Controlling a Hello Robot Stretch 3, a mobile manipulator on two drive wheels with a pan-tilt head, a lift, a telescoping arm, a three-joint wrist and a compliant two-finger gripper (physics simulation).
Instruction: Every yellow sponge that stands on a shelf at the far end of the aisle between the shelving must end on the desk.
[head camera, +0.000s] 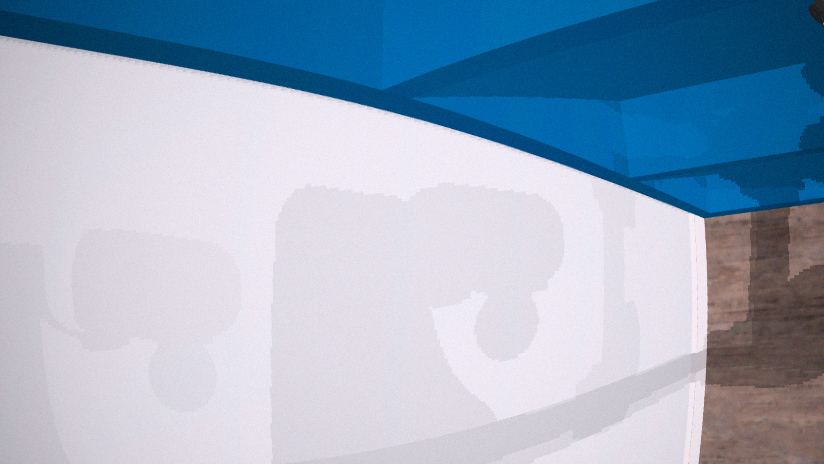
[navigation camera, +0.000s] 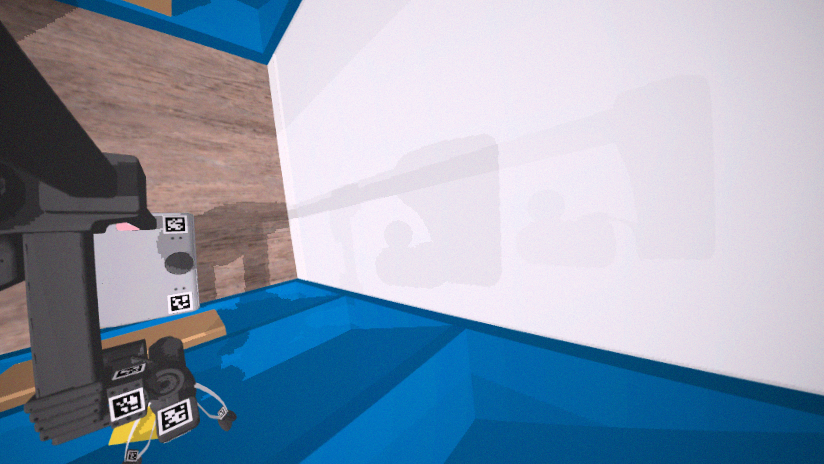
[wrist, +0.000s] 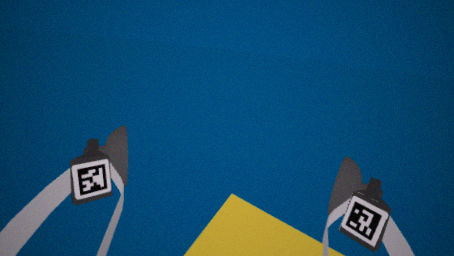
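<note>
A yellow sponge shows at the lower edge of the wrist view, one corner pointing up between the finger lines, and partly behind the fingers in the navigation view. My gripper is open, its fingertips wide apart, with nothing between them. In the wrist view the sponge's visible corner is below the line between the fingertips; the rest is cut off by the frame. Blue shelving is behind the sponge and gripper. The desk does not show.
A white wall closes off the end beside the shelving. Brown boxes stand on the near shelving. My grey base is on the wooden floor. Another blue shelf unit stands across the aisle.
</note>
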